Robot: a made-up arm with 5 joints.
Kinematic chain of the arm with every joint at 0, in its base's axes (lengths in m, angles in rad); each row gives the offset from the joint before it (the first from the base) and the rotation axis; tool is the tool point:
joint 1: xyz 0 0 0.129 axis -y
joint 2: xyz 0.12 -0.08 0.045 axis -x
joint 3: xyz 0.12 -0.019 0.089 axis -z
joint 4: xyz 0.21 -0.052 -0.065 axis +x
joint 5: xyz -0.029 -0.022 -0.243 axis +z
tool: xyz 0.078 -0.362 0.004
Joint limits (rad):
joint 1: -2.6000..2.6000
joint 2: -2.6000..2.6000
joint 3: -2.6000..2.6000
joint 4: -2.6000..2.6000
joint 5: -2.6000..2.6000
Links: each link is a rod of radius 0.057 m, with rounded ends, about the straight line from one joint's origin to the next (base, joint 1, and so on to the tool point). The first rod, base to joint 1, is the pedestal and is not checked.
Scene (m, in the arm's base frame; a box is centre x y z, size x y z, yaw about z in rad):
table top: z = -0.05
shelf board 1: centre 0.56 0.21 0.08 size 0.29 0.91 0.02 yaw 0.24
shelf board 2: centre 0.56 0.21 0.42 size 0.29 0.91 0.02 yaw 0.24
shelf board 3: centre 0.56 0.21 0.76 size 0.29 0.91 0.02 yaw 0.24
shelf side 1: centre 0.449 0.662 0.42 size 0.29 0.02 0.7 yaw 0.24
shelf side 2: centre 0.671 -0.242 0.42 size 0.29 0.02 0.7 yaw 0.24
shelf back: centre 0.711 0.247 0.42 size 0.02 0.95 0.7 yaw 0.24
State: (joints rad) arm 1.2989 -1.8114 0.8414 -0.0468 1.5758
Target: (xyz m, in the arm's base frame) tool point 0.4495 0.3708 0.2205
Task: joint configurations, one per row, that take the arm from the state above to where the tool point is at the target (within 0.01 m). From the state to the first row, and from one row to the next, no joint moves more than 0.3 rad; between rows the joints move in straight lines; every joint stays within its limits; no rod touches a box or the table.
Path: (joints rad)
1: 1.5278 -1.7578 1.0294 -0.0987 1.6340
2: 1.7568 -1.7042 1.2174 -0.1505 1.6922
3: 1.9857 -1.6507 1.4053 -0.2024 1.7504
4: 2.2146 -1.5971 1.5933 -0.2543 1.8087
5: 2.1422 -1.7004 1.8041 -0.3080 1.8790
6: 2.0698 -1.8038 2.0149 -0.3616 1.9493
7: 1.9974 -1.9071 2.2256 -0.4153 2.0196
8: 1.7911 -1.9423 1.9990 -0.3580 1.8512
9: 1.5848 -1.9775 1.7723 -0.3006 1.6828
10: 1.3784 -2.0126 1.5456 -0.2433 1.5144
11: 1.1721 -2.0478 1.3190 -0.1860 1.3460

